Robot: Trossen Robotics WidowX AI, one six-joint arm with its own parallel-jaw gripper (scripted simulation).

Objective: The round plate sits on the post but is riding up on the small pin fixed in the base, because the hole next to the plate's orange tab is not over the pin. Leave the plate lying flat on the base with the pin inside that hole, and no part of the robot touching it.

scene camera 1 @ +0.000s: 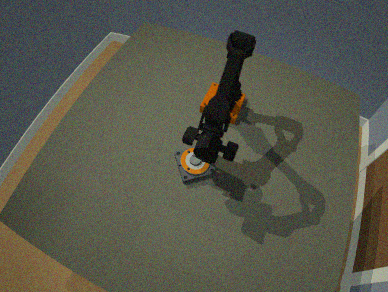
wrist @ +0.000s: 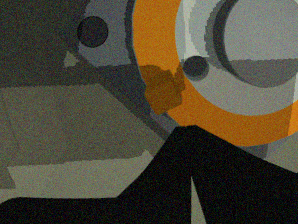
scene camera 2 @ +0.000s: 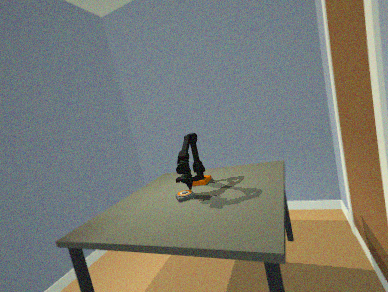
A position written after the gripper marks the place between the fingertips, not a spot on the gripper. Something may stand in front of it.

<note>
The gripper (wrist: 185, 136) is shut and holds nothing. Also in view: a square grey base (wrist: 105, 41).
</note>
